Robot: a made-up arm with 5 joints.
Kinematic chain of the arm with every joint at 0, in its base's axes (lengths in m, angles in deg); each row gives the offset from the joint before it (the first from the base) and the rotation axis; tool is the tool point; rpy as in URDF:
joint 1: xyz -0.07 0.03 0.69 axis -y
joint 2: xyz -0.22 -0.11 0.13 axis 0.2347 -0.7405 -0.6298
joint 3: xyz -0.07 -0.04 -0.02 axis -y
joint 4: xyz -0.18 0 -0.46 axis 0.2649 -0.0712 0.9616
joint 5: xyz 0 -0.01 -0.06 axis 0.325 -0.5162 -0.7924
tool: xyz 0.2 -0.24 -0.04 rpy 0 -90 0
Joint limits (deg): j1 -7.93..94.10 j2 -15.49..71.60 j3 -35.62..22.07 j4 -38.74..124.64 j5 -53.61..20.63
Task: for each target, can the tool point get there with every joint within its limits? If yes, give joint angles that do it. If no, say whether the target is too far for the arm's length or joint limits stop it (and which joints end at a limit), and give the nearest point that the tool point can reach.
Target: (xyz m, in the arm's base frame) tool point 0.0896 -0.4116 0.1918
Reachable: yes | joints 49.25 3.21 6.73 -10.14 9.42
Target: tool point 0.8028 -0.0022 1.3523
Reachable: no: joint limits stop it (at a limit: joint 1, joint 2, joint 5) | nearest point 0.3618 -0.0468 0.8859 | short by 0.643 m
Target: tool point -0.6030 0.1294 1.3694
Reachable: no: joint limits stop it (at a limit: joint 1, joint 2, joint 3) | nearest point -0.1080 -0.0287 1.0652 | short by 0.602 m
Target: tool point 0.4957 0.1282 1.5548
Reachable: no: joint limits stop it (at a limit: joint 1, joint 2, joint 5) | nearest point 0.1982 0.0292 0.9927 | short by 0.644 m
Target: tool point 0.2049 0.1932 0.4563
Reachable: yes | joints 51.16 36.65 -11.97 97.38 1.72
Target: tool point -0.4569 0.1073 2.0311
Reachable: no: too far | nearest point -0.0976 -0.0248 1.0792 | short by 1.026 m
